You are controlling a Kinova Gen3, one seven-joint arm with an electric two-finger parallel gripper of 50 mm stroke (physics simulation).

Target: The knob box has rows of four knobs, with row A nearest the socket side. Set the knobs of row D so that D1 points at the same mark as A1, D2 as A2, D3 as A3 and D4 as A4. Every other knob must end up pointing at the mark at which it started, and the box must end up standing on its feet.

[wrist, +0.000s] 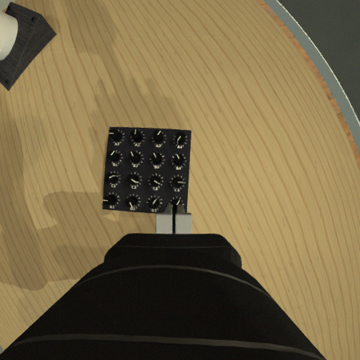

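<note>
The black knob box [146,171] lies with its knob face towards the camera, row A at the top and row D nearest me. Knob A1 [117,135] and knob D1 [111,200] point left. Knob A2 [136,135] points up; knob D2 [132,201] points down, slightly right. Knob A3 [158,136] and knob D3 [155,202] point up-right. The line of knob A4 [180,138] slants between lower left and upper right. Knob D4 [177,202] shows a line towards the upper right; its lower part is hidden by my gripper [174,208], which is shut and empty. The box's feet are hidden.
A dark block [31,42] with a white rounded part [7,36] stands at the upper left. The wooden table top [260,165] has a curved grey edge [320,65] at the right. Shadows fall left of and above the box.
</note>
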